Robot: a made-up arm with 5 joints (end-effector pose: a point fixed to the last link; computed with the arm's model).
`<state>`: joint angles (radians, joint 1 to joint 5).
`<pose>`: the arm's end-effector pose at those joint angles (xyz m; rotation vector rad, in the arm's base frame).
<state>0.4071 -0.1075 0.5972 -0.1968 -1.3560</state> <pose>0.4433 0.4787 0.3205 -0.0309 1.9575 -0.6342</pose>
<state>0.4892 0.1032 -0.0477 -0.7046 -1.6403</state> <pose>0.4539 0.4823 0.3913 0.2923 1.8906 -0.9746</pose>
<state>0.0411 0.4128 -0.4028 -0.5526 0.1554</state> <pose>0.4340 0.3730 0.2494 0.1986 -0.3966 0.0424</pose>
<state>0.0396 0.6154 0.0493 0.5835 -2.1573</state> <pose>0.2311 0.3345 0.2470 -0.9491 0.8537 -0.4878</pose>
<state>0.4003 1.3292 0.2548 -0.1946 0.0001</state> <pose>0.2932 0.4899 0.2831 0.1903 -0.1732 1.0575</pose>
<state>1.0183 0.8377 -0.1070 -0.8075 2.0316</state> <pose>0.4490 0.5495 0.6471 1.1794 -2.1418 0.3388</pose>
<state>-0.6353 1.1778 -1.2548 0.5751 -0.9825</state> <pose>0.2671 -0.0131 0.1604 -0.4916 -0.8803 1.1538</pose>
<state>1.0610 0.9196 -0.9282 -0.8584 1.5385</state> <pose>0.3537 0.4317 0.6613 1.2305 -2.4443 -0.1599</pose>
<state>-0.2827 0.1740 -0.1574 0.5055 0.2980</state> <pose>0.3735 0.2696 0.1496 -0.2664 -0.4267 0.9362</pose>
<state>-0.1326 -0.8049 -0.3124 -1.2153 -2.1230</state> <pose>0.5228 0.1346 0.2701 -1.3213 -1.6815 1.9054</pose>
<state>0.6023 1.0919 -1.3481 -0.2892 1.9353</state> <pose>0.1787 0.4215 0.4495 -0.3761 2.4242 -0.5803</pose>
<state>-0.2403 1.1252 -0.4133 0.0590 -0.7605</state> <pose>0.2608 0.2163 0.1774 -0.4350 -0.0972 0.6986</pose>
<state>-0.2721 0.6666 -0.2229 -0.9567 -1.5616</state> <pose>0.3886 0.2881 0.2207 -0.2947 1.1921 -1.1826</pose>
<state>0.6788 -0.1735 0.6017 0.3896 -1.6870</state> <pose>0.3938 0.5146 0.4622 -0.0365 1.8601 -0.1132</pose>
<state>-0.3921 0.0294 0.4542 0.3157 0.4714</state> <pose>0.4252 0.2103 0.1183 -0.1031 0.0563 0.5045</pose>
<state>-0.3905 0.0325 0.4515 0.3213 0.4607</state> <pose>0.4238 0.2112 0.1188 -0.1057 0.0603 0.5073</pose>
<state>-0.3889 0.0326 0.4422 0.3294 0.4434</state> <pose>0.4223 0.2120 0.1198 -0.1130 0.0625 0.5083</pose>
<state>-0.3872 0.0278 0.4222 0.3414 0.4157</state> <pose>0.4207 0.2127 0.1215 -0.1277 0.0612 0.5060</pose>
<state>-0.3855 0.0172 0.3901 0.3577 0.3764</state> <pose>0.4190 0.2131 0.1239 -0.1511 0.0558 0.4993</pose>
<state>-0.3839 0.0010 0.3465 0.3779 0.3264</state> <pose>0.4170 0.2132 0.1270 -0.1831 0.0463 0.4877</pose>
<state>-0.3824 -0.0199 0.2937 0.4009 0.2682</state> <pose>0.4149 0.2130 0.1302 -0.2224 0.0332 0.4708</pose>
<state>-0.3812 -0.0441 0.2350 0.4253 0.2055</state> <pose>0.4127 0.2123 0.1334 -0.2668 0.0172 0.4492</pose>
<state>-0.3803 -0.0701 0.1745 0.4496 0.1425</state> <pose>0.4104 0.2113 0.1361 -0.3131 -0.0005 0.4238</pose>
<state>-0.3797 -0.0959 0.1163 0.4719 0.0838</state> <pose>0.4085 0.2102 0.1383 -0.3579 -0.0186 0.3966</pose>
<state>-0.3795 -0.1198 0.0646 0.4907 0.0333</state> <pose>0.4069 0.2089 0.1399 -0.3979 -0.0357 0.3700</pose>
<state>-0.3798 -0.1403 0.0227 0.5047 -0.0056</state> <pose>0.4059 0.2076 0.1410 -0.4302 -0.0504 0.3464</pose>
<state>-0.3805 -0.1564 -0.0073 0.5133 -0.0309</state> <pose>0.4056 0.2065 0.1416 -0.4531 -0.0622 0.3280</pose>
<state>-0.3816 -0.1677 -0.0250 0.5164 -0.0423</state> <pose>0.4060 0.2055 0.1419 -0.4660 -0.0706 0.3160</pose>
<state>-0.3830 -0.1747 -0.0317 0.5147 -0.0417</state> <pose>0.4070 0.2047 0.1419 -0.4702 -0.0759 0.3097</pose>
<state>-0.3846 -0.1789 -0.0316 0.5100 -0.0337</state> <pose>0.4083 0.2039 0.1419 -0.4689 -0.0793 0.3072</pose>
